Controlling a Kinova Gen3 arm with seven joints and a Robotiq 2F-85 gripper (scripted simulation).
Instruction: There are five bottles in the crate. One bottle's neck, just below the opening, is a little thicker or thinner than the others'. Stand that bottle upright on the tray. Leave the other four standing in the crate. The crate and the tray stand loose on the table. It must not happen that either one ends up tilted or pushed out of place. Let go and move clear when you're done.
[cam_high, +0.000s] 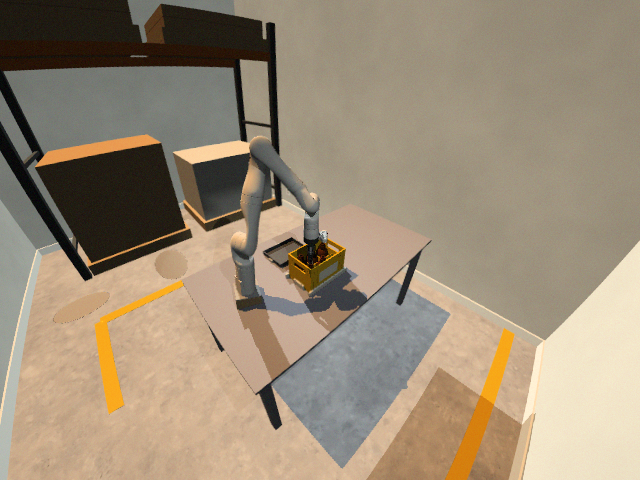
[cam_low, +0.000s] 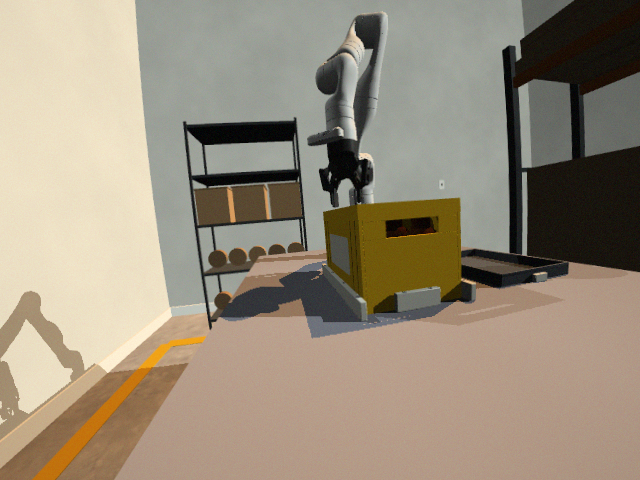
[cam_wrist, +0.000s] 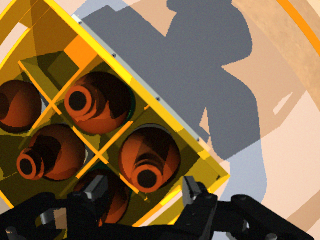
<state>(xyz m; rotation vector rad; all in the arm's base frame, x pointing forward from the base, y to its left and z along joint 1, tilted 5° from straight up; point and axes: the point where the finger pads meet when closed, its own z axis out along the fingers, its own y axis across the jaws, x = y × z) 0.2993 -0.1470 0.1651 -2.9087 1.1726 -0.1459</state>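
Now: the brown bottle 110 mm below my hand. The rest, counted from my hand: dark tray: 80 mm ahead, 330 mm to the left, 190 mm below; yellow crate: 90 mm ahead, 40 mm to the left, 110 mm below.
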